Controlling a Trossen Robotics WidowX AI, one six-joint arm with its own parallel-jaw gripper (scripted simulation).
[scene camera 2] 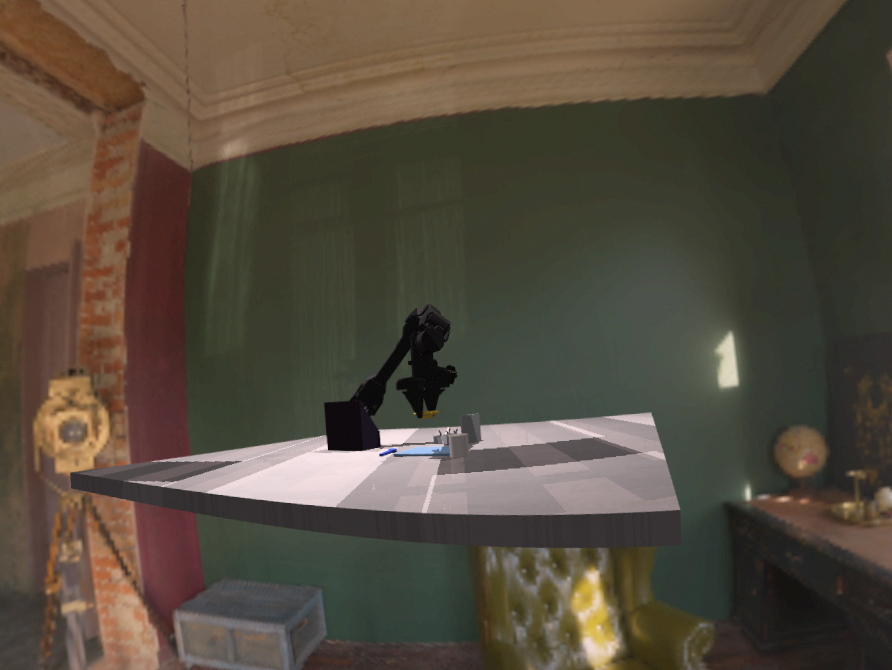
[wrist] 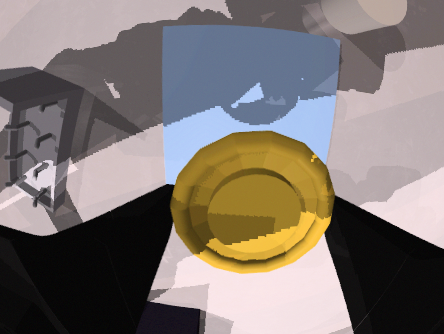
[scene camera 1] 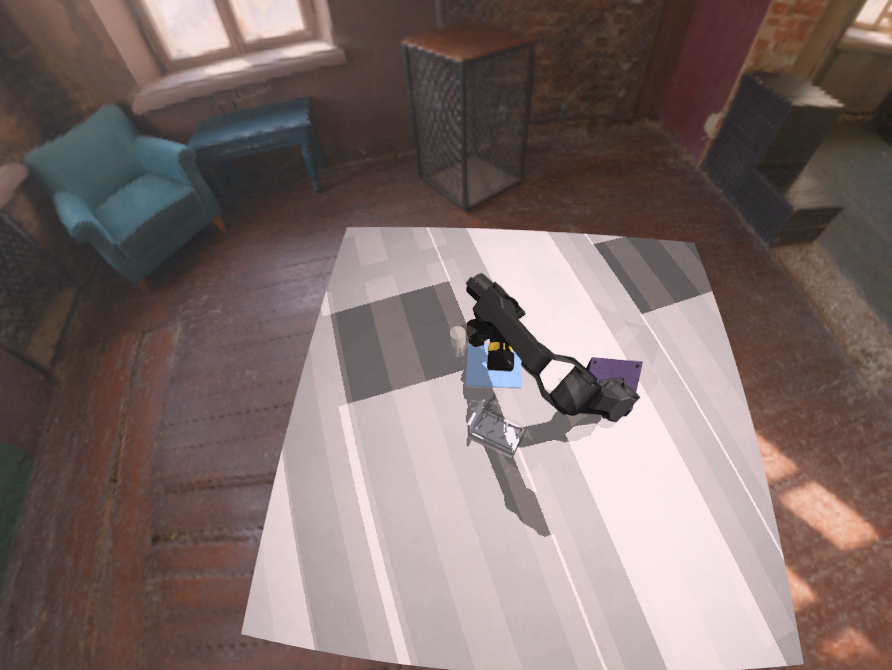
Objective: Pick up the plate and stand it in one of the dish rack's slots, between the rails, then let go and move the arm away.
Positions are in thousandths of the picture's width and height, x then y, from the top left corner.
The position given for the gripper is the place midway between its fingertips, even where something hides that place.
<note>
The gripper (scene camera 2: 478, 623) holds a yellow plate (wrist: 571, 603). Further things: a light blue mat (scene camera 1: 536, 560).
The gripper also shows in the wrist view (wrist: 569, 600) and in scene camera 1 (scene camera 1: 560, 525). The light blue mat shows as well in the wrist view (wrist: 490, 238).
</note>
